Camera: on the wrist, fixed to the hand. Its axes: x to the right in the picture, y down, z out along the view.
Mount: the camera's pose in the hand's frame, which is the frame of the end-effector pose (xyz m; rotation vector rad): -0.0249 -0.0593 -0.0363 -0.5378 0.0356 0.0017
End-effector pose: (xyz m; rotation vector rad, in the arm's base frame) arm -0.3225 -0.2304 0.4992 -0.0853 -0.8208 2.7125
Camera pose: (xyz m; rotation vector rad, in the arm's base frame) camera -0.2775 -0.1719 0.5008 -0.2482 -1.5117 2.4077
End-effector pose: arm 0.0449 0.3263 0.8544 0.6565 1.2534 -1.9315
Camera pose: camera 0.0137 0.3824 0.8908 0.4094 1.6996 -1.4836
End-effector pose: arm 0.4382 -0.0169 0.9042 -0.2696 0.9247 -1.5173
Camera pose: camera 0.3761 0.0140 0.9295 -0.6278 1.3529 -1.2511
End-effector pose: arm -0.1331 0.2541 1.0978 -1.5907 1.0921 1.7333
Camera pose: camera -0.0606 0.2580 1.1111 -1.9314 0.6668 2.1261
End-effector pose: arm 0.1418 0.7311 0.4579 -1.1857 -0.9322 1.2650
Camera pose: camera 0.1859 0.7062 0.5116 -1.6148 -1.2917 1.0157
